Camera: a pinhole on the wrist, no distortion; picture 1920 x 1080 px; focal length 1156.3 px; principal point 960.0 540.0 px. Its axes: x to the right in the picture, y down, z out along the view. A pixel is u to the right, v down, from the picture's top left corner.
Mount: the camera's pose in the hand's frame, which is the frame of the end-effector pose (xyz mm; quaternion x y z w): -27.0 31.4 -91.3 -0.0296 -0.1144 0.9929 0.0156
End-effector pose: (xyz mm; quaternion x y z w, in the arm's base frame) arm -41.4 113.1 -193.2 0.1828 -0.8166 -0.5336 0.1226
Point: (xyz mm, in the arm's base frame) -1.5 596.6 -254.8
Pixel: 1421 88
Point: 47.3 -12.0 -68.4
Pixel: behind the camera
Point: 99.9 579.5 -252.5
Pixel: 1695 136
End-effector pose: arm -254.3 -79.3 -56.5 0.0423 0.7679 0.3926 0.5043
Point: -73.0 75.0 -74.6
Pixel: 810 254
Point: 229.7 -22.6 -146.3
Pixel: 1120 716
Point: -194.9 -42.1 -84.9
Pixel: 638 568
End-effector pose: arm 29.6 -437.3 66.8 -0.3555 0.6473 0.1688 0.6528
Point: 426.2 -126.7 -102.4
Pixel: 583 348
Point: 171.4 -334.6 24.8
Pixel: 639 466
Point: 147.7 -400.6 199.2
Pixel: 1396 937
